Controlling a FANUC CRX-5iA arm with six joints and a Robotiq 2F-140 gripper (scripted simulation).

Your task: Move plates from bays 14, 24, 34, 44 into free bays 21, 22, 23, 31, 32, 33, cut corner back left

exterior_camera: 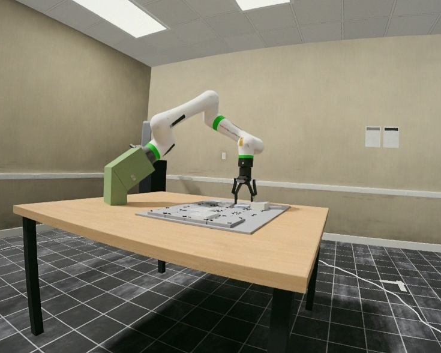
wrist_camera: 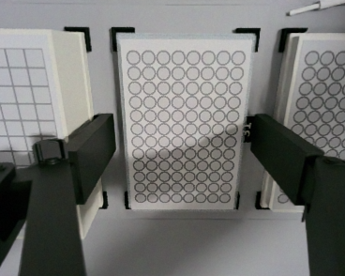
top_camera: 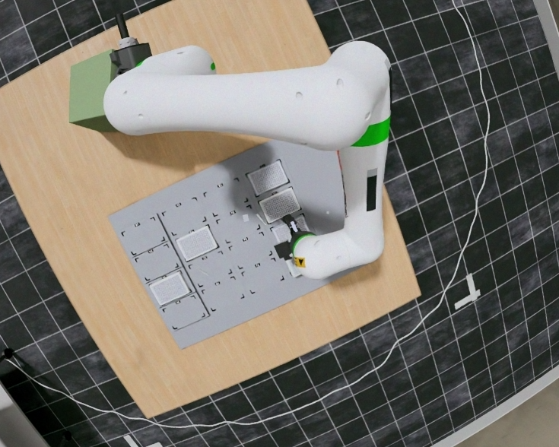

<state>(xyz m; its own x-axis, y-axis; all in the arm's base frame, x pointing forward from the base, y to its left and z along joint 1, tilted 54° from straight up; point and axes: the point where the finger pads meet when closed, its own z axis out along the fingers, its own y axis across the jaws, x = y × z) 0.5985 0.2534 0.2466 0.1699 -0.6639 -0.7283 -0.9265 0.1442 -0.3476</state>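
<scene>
Right now the white block is 11 cm ahead of my hand, 2 cm to the left of it and 1 cm below it. Round my hand: sealed plate (21 cm behind, 4 cm to the right, 2 cm below).
</scene>
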